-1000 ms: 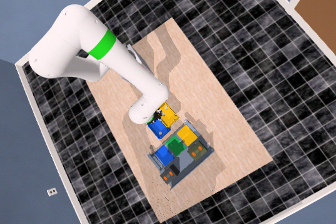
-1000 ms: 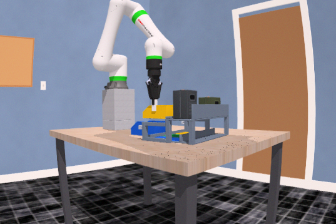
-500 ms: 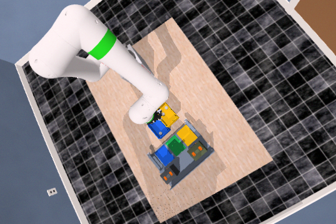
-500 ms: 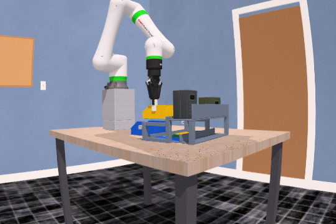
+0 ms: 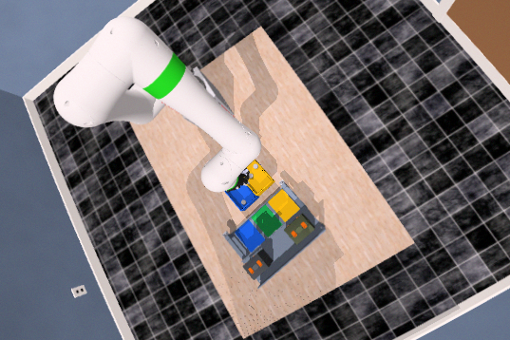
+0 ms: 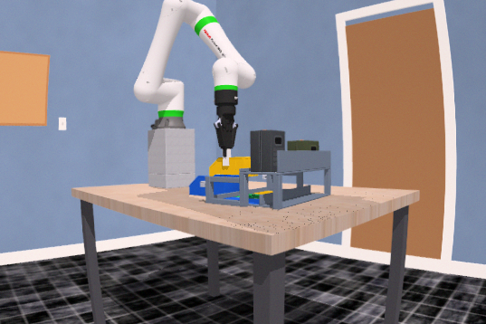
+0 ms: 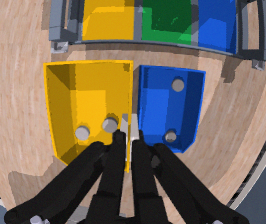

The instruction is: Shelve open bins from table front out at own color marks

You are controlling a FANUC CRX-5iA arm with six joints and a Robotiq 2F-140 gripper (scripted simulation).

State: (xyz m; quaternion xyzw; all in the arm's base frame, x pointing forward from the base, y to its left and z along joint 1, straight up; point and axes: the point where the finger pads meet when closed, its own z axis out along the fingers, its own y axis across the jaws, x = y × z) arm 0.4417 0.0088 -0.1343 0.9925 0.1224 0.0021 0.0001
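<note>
My hand is 2 cm past the yellow bin, 5 cm to the right of it and 4 cm above it. From my hand the other things lie so: dark box: 34 cm ahead, 10 cm to the right, 2 cm above; blue bin: 1 cm ahead, 7 cm to the right, 10 cm below.
</note>
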